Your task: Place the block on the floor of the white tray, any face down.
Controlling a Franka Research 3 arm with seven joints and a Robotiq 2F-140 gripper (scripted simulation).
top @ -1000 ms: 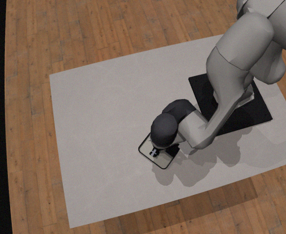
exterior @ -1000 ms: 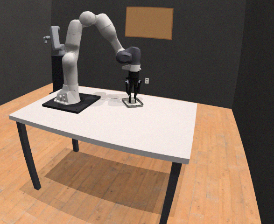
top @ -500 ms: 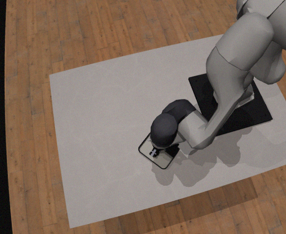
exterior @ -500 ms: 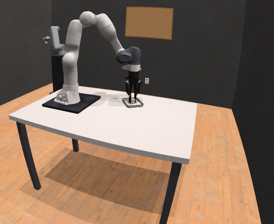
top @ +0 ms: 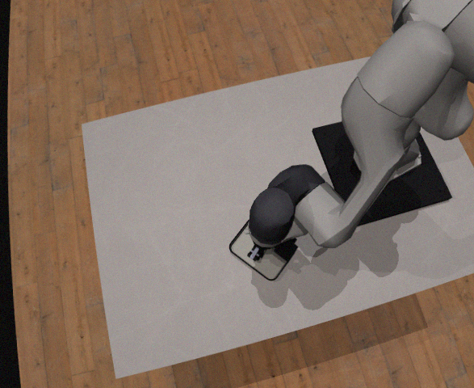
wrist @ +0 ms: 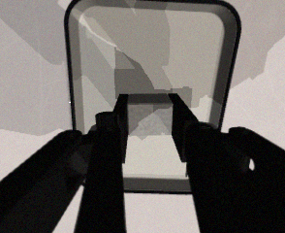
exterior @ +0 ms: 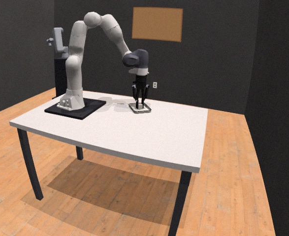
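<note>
Right now the grey block is 20 mm below my hand. From my hand the other things lie so: white tray (30 mm below).
</note>
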